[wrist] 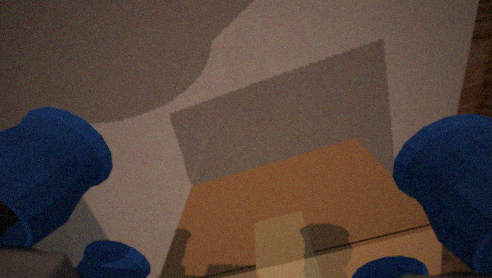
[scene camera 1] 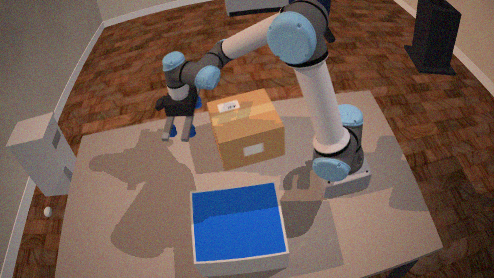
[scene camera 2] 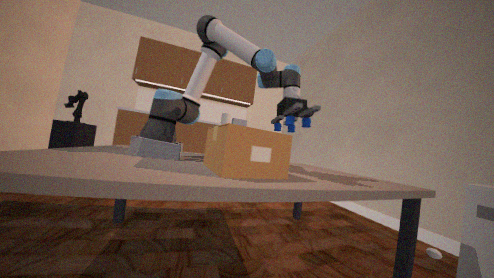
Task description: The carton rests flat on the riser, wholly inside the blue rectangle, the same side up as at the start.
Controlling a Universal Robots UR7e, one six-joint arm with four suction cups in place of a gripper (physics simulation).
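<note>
The brown carton (scene camera 1: 246,120) (scene camera 2: 235,152) (wrist: 280,175) rests flat on the table, label and tape on top. The low white riser (scene camera 1: 245,265) is nearer camera 1, with the blue rectangle (scene camera 1: 240,230) on its top. The carton is apart from the riser. My gripper (scene camera 1: 182,131) (scene camera 2: 291,123) has blue suction cups pointing down. In the scene 1 view it hangs left of the carton; in the scene 2 view the cups are near its top right corner. The cups hold no carton. In the wrist view the carton shows low between the cups.
The arm base (scene camera 1: 347,180) (scene camera 2: 156,148) stands on the table (scene camera 1: 390,220) (scene camera 2: 60,172), right of the carton in the scene 1 view. A grey-white cabinet (scene camera 1: 42,155) stands beyond the table's left edge. A dark stand (scene camera 1: 435,37) is at the back right.
</note>
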